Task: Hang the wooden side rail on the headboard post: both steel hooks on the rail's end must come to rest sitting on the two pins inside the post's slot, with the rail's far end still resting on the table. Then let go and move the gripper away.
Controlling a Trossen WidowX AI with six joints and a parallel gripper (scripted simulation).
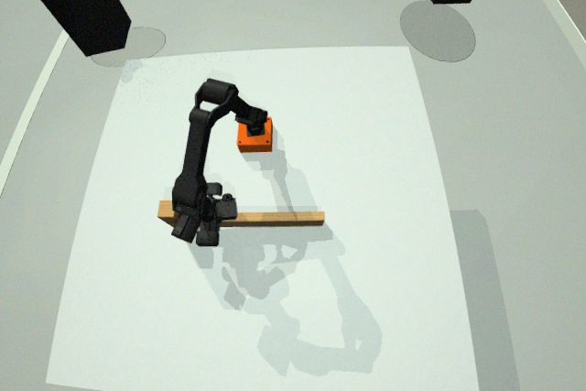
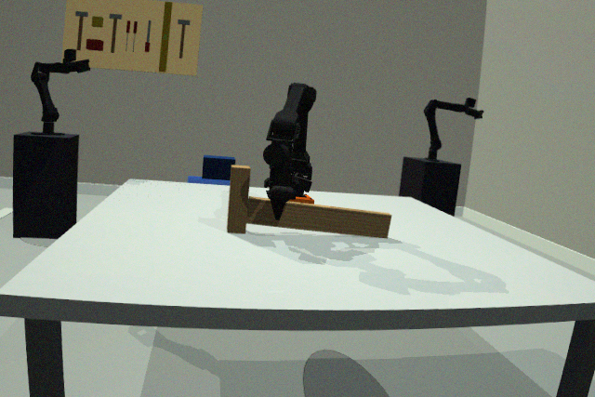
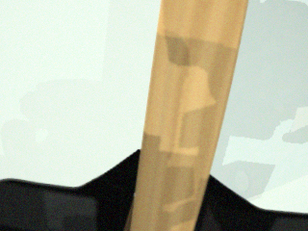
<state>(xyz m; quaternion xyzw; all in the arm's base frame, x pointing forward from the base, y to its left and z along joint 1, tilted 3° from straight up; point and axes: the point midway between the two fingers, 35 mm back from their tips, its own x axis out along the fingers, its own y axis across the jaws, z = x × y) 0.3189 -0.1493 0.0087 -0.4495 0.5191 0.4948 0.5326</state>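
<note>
The headboard post is 110 mm to the right of my gripper tip, 50 mm above it and 10 mm behind it.
</note>
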